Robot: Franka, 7 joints.
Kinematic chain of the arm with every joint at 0, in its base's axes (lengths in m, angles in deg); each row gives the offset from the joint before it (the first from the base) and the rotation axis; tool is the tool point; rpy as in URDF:
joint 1: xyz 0 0 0.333 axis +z
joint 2: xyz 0 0 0 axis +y
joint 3: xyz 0 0 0.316 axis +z
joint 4: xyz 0.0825 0 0 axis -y
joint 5: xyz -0.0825 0 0.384 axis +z
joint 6: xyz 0 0 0 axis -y
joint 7: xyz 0.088 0 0 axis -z
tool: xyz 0 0 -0.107 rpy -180 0 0
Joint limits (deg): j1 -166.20..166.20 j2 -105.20..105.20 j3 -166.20..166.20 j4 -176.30..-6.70 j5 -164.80..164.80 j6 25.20..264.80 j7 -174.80..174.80
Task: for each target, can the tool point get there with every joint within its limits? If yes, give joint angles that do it. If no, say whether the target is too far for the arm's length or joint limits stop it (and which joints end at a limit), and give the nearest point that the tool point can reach.
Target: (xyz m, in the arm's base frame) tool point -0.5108 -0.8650 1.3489
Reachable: no: too far | nearest point -0.3067 -0.5194 0.9430 | short by 0.571 m
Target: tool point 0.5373 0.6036 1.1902
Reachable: no: too far | nearest point 0.3913 0.4396 0.9572 | short by 0.320 m
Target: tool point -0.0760 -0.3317 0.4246
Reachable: yes | joints 128.83 45.18 114.43 -150.05 51.47 89.85 -134.92
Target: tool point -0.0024 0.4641 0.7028
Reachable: yes | joints 17.67 76.92 127.42 -128.16 3.49 211.63 -126.40
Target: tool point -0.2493 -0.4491 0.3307
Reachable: yes | joints -47.54 24.34 -61.45 -134.43 -106.53 90.72 -15.17
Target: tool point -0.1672 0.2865 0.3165
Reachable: yes | joints 30.02 12.45 65.35 -162.07 100.14 50.55 104.02
